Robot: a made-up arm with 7 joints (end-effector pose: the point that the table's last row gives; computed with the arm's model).
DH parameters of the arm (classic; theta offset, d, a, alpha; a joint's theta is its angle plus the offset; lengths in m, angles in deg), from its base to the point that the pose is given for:
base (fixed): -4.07 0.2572 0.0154 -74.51
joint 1: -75.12 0.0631 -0.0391 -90
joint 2: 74 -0.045 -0.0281 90
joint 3: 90 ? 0.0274 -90
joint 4: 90 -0.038 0.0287 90
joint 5: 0 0.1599 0.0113 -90
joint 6: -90 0.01 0.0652 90
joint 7: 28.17 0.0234 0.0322 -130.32
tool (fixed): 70.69 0.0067 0 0
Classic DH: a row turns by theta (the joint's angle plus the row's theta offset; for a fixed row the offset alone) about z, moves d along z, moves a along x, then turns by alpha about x.
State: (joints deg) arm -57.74 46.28 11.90 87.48 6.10 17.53 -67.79
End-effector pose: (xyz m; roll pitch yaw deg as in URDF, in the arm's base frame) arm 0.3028 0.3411 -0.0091 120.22 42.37 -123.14
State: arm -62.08 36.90 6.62 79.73 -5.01 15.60 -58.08
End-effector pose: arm 0.3708 0.2713 -0.0018 137.05 48.12 -114.42
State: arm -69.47 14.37 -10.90 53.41 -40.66 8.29 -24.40
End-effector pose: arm 0.4545 0.0422 0.0746 -179.56 34.11 -84.23
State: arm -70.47 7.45 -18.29 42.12 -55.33 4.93 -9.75
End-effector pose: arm 0.4375 -0.0400 0.1067 -179.06 21.07 -84.55
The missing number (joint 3, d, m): -0.1955
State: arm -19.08 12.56 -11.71 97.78 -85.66 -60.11 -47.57
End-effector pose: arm 0.0025 0.2274 -0.1243 173.86 52.84 -30.11
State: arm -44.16 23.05 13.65 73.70 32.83 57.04 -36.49
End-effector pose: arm 0.2246 0.2557 -0.1181 53.91 23.60 -159.94
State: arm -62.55 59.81 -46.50 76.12 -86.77 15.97 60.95
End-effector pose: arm 0.2613 0.3998 0.0698 -118.23 71.25 101.03
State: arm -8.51 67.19 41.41 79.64 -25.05 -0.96 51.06
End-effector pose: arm -0.0051 0.4818 0.1196 -113.68 45.01 127.65
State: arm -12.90 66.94 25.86 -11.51 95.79 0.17 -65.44
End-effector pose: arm 0.2618 0.2640 0.2591 -5.07 -24.61 106.73
